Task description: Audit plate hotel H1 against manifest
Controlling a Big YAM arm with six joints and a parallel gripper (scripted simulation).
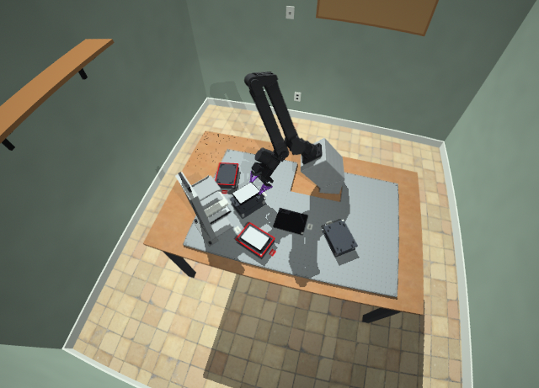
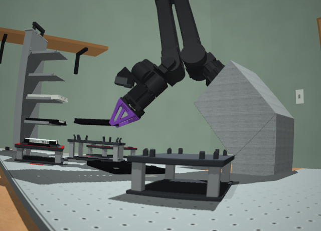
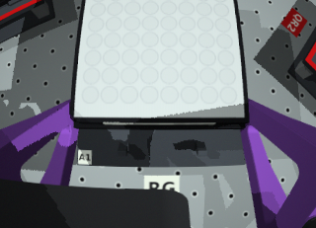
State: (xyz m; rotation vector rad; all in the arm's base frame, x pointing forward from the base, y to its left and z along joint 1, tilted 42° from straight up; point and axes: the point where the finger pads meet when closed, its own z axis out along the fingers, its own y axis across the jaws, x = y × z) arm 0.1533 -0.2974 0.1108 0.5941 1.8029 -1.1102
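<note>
My gripper is now 6 cm above the regrip nest, 4 cm to the left of it and 3 cm short of it. Round my hand: H1 deck label 20 cm ahead, 12 cm below, 8 cm to the right; then RG deck label 12 cm below, 4 cm to the left, 3 cm behind; then QR2 deck label 19 cm to the right, 12 cm below, 4 cm behind.
</note>
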